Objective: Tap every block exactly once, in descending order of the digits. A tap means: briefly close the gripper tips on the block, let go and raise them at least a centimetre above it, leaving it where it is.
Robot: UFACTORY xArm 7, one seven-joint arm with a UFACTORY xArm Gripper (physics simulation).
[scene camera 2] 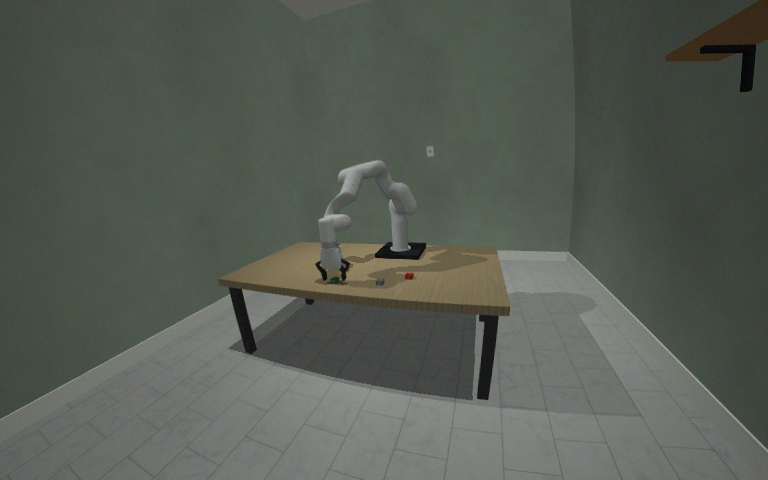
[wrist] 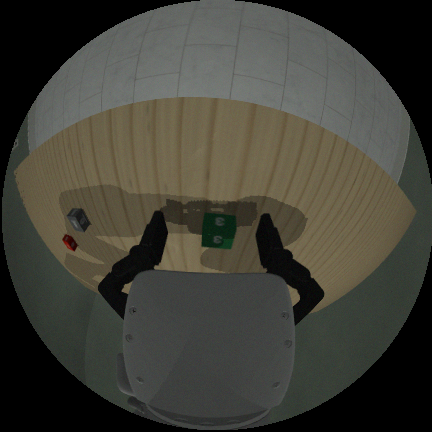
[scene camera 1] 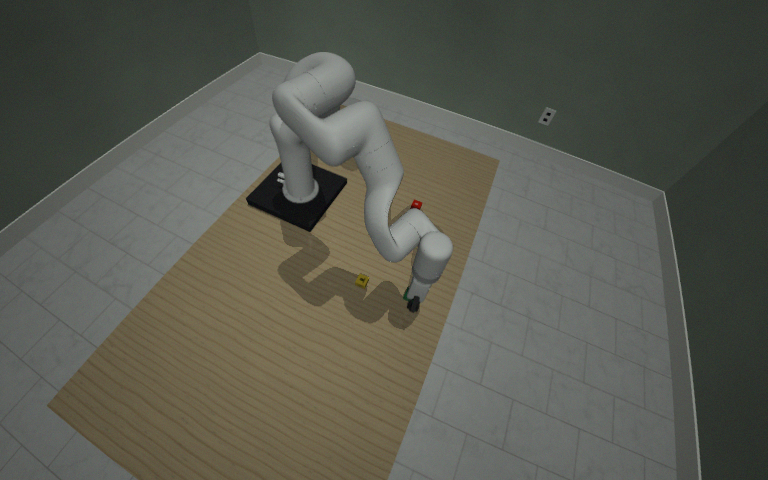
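Observation:
My gripper (scene camera 1: 413, 305) (scene camera 2: 333, 277) (wrist: 211, 222) is open and empty, pointing down. A green block (scene camera 1: 406, 294) (scene camera 2: 335, 280) (wrist: 219, 231) sits on the table between and just below the spread fingertips; its digit looks like a 3. In the wrist view the fingers stand apart from it on both sides. A grey block (scene camera 2: 380, 281) (wrist: 78, 220) and a red block (scene camera 1: 416, 204) (scene camera 2: 408, 276) (wrist: 70, 243) lie off to the left in the wrist view; their digits are too small to read. A yellow block (scene camera 1: 361, 280) lies nearer the base; its digit is unclear. The arm hides the grey block in scene camera 1.
The wooden table (scene camera 1: 243, 367) (scene camera 2: 453, 288) (wrist: 195, 145) carries the black base plate (scene camera 1: 325, 198) (scene camera 2: 416, 252) of the arm. The table's long edge runs close beside the green block. A wall shelf (scene camera 2: 719, 39) is far from the arm at upper right.

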